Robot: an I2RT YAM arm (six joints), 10 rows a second.
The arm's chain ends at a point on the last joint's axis. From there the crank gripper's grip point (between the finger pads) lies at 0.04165 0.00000 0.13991 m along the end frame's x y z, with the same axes.
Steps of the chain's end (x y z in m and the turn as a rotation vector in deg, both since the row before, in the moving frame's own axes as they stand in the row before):
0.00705 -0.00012 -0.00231 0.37 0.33 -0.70
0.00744 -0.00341 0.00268 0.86 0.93 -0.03
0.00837 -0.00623 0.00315 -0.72 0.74 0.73
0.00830 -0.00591 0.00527 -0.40 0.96 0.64
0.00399 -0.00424 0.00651 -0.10 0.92 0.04
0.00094 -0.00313 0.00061 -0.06 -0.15 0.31
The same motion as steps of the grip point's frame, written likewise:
0.00785 -0.00154 -0.00256 0.37 0.33 -0.70
0.00970 -0.00553 0.00197 0.86 0.93 -0.03
0.01016 -0.00393 0.00259 -0.72 0.74 0.73
0.01063 -0.00446 0.00455 -0.40 0.96 0.64
0.00623 -0.00397 0.00582 -0.10 0.92 0.04
0.00057 -0.00276 0.00072 -0.06 -0.15 0.31

